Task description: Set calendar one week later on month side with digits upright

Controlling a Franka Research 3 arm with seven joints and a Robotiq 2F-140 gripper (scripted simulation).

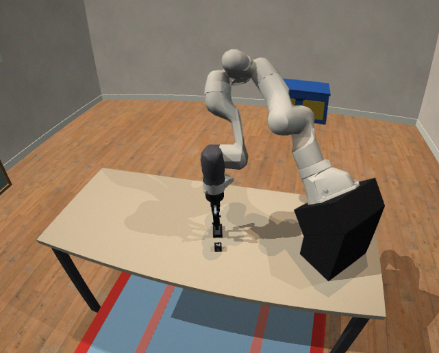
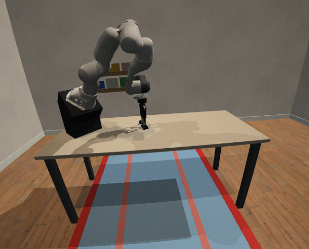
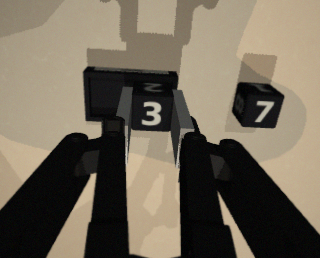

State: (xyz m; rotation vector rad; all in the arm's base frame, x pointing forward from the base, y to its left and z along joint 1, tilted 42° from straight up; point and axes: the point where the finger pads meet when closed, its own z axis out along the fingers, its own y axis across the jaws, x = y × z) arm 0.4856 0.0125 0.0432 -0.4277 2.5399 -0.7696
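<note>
The black tray is 5 cm below my hand and 2 cm to the right of it.
</note>
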